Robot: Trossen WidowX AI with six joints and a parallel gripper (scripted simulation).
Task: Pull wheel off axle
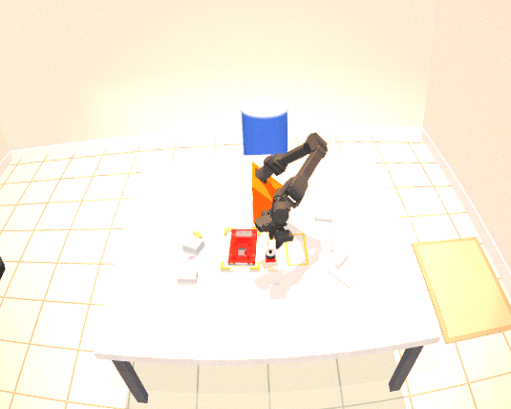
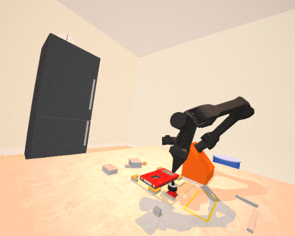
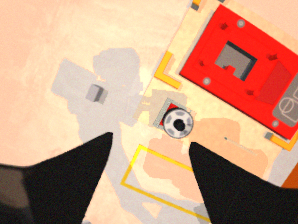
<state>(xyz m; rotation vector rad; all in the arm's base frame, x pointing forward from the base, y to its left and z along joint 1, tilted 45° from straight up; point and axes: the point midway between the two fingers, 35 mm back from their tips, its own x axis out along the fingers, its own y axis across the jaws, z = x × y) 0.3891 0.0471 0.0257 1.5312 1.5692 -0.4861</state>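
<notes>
Now: gripper tip 3 cm past the wheel, 1 cm to the left of it and 8 cm above it.
</notes>
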